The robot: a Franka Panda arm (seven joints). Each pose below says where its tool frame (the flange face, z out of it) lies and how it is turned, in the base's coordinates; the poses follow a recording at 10 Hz.
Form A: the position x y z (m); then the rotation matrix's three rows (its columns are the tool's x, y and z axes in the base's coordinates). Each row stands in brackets.
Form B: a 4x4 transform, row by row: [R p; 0 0 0 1], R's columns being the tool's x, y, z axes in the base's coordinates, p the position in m. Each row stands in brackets. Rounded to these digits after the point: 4 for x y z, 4 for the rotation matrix.
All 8 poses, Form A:
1: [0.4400 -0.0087 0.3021], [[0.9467 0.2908 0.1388], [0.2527 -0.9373 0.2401], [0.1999 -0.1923 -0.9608]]
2: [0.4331 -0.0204 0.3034], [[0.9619 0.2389 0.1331], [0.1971 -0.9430 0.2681], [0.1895 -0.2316 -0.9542]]
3: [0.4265 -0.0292 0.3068], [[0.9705 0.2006 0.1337], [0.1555 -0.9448 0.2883], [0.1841 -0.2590 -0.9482]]
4: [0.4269 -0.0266 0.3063], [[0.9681 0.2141 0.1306], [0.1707 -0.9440 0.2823], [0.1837 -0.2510 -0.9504]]
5: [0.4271 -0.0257 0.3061], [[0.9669 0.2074 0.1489], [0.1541 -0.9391 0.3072], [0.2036 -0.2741 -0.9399]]
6: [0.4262 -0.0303 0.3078], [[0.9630 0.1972 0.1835], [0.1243 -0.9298 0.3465], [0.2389 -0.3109 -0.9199]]
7: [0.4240 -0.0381 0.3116], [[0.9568 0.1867 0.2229], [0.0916 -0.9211 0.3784], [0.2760 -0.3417 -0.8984]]
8: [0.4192 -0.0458 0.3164], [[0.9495 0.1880 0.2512], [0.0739 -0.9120 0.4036], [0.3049 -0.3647 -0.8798]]
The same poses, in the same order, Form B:
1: [[0.9467 0.2908 0.1388 0.4400], [0.2527 -0.9373 0.2401 -0.0087], [0.1999 -0.1923 -0.9608 0.3021], [0 0 0 1]]
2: [[0.9619 0.2389 0.1331 0.4331], [0.1971 -0.9430 0.2681 -0.0204], [0.1895 -0.2316 -0.9542 0.3034], [0 0 0 1]]
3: [[0.9705 0.2006 0.1337 0.4265], [0.1555 -0.9448 0.2883 -0.0292], [0.1841 -0.2590 -0.9482 0.3068], [0 0 0 1]]
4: [[0.9681 0.2141 0.1306 0.4269], [0.1707 -0.9440 0.2823 -0.0266], [0.1837 -0.2510 -0.9504 0.3063], [0 0 0 1]]
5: [[0.9669 0.2074 0.1489 0.4271], [0.1541 -0.9391 0.3072 -0.0257], [0.2036 -0.2741 -0.9399 0.3061], [0 0 0 1]]
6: [[0.9630 0.1972 0.1835 0.4262], [0.1243 -0.9298 0.3465 -0.0303], [0.2389 -0.3109 -0.9199 0.3078], [0 0 0 1]]
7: [[0.9568 0.1867 0.2229 0.4240], [0.0916 -0.9211 0.3784 -0.0381], [0.2760 -0.3417 -0.8984 0.3116], [0 0 0 1]]
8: [[0.9495 0.1880 0.2512 0.4192], [0.0739 -0.9120 0.4036 -0.0458], [0.3049 -0.3647 -0.8798 0.3164], [0 0 0 1]]
